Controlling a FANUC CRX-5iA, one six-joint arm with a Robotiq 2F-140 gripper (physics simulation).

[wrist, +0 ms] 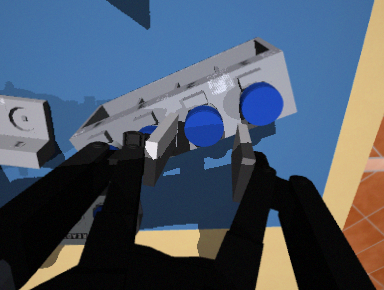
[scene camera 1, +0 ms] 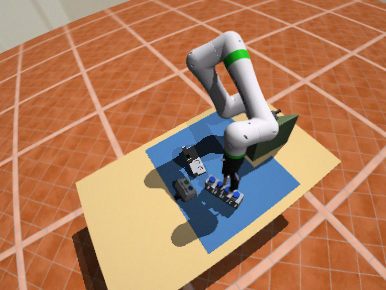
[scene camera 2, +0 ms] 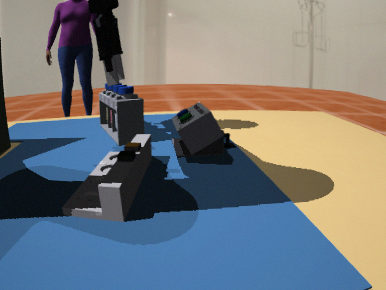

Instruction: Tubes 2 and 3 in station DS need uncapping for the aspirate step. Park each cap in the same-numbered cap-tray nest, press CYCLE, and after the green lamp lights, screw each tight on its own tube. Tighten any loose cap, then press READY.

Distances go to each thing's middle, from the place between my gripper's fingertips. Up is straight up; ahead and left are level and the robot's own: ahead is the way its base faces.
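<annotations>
Grey button box (scene camera 2: 200,134), 80 mm below my hand, 160 mm to the right of it, 200 mm ahead of it.
</annotations>
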